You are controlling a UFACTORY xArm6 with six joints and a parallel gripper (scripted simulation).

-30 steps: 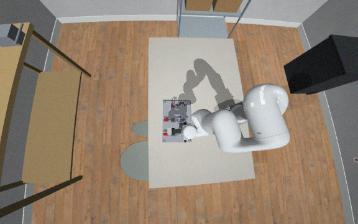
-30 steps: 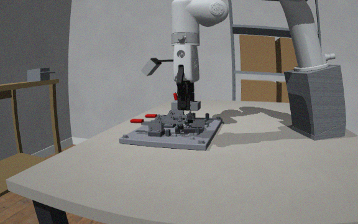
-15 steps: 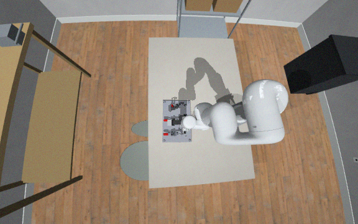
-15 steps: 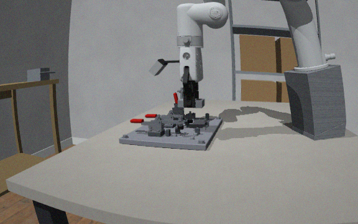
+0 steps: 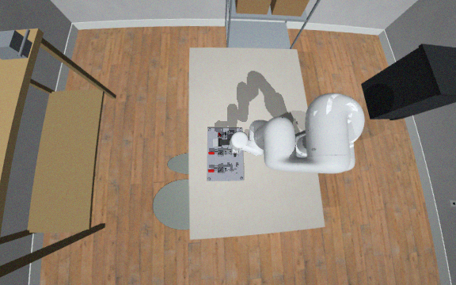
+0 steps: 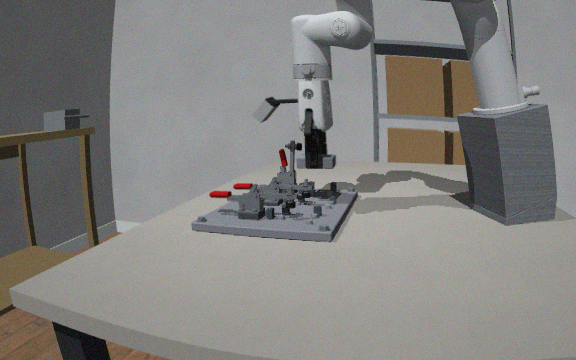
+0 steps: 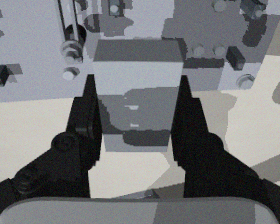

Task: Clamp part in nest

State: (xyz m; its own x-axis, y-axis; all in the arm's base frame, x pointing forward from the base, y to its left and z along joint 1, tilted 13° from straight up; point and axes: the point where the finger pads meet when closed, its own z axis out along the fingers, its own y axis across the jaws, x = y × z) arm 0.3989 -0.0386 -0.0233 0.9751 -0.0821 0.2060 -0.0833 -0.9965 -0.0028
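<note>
Right now my hand is 5 cm short of the grey fixture plate, 4 cm to the right of it and 10 cm above it. From my hand the other things lie so: grey block part (1 cm below).
</note>
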